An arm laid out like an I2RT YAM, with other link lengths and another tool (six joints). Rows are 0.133 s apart.
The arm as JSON. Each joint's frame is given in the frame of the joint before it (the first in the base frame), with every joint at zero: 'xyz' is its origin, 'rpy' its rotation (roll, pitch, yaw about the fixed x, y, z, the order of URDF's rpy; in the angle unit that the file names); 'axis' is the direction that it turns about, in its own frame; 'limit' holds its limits. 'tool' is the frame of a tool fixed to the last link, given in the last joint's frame.
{
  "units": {
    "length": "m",
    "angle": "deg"
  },
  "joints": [
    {
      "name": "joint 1",
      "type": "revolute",
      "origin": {
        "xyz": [
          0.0,
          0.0,
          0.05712
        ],
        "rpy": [
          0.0,
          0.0,
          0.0
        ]
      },
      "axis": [
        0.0,
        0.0,
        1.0
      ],
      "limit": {
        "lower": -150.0,
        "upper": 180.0
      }
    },
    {
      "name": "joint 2",
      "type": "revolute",
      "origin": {
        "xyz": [
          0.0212,
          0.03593,
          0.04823
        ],
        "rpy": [
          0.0,
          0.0,
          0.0
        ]
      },
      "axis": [
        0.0,
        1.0,
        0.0
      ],
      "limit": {
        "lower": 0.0,
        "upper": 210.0
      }
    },
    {
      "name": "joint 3",
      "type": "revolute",
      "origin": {
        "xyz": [
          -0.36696,
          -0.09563,
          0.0
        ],
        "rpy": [
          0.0,
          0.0,
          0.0
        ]
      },
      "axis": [
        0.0,
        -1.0,
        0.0
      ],
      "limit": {
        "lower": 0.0,
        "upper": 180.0
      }
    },
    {
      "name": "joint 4",
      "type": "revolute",
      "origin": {
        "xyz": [
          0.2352,
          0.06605,
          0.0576
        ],
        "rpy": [
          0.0,
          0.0,
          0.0
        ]
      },
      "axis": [
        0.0,
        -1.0,
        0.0
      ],
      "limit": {
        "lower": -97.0,
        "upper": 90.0
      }
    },
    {
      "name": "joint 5",
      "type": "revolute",
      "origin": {
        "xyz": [
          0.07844,
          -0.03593,
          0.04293
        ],
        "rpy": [
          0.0,
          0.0,
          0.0
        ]
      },
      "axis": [
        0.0,
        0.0,
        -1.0
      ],
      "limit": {
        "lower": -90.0,
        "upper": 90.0
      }
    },
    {
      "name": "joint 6",
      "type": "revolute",
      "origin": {
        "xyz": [
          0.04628,
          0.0,
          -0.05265
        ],
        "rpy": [
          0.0,
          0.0,
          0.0
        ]
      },
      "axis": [
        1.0,
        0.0,
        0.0
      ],
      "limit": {
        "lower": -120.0,
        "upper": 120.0
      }
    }
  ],
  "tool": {
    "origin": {
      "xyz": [
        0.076,
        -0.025,
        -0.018
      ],
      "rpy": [
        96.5,
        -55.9,
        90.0
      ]
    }
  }
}
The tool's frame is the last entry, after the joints.
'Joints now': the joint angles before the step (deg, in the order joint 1, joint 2, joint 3, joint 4, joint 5, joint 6). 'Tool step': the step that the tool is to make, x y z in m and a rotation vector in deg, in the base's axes. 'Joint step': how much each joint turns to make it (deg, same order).
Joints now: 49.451 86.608 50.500 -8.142 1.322 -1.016
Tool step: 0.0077 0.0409 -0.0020 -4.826 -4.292 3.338
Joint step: 5.045 5.773 4.773 0.083 5.680 -3.325
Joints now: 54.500 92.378 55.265 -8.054 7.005 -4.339
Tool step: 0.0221 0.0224 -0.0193 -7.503 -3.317 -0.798
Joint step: 1.268 7.509 4.365 -0.528 6.536 -3.322
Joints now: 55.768 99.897 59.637 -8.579 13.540 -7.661
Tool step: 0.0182 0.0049 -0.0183 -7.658 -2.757 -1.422
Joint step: -0.016 5.359 2.644 -1.156 5.992 -3.208
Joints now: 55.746 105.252 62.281 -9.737 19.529 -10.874
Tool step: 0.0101 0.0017 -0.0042 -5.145 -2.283 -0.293
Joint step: 0.065 2.505 2.070 -1.532 4.065 -2.734
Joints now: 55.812 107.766 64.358 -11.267 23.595 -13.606
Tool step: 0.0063 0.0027 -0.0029 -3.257 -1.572 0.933
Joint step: 0.045 1.524 0.958 -0.090 2.055 -2.774
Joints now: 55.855 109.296 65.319 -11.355 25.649 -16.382
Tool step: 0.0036 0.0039 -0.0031 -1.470 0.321 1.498
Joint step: -0.172 1.025 0.991 -0.557 -0.479 -1.877
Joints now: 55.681 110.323 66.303 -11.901 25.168 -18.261
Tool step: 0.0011 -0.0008 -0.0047 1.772 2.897 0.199
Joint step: -0.987 0.148 0.320 -0.761 -3.477 0.981
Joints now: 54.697 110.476 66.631 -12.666 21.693 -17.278
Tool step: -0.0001 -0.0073 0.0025 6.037 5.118 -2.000
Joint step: -2.233 -1.571 0.082 -1.194 -6.537 4.303
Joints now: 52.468 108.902 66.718 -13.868 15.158 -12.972
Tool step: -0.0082 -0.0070 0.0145 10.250 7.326 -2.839
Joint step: -2.539 -3.630 -0.080 -1.452 -9.772 7.319
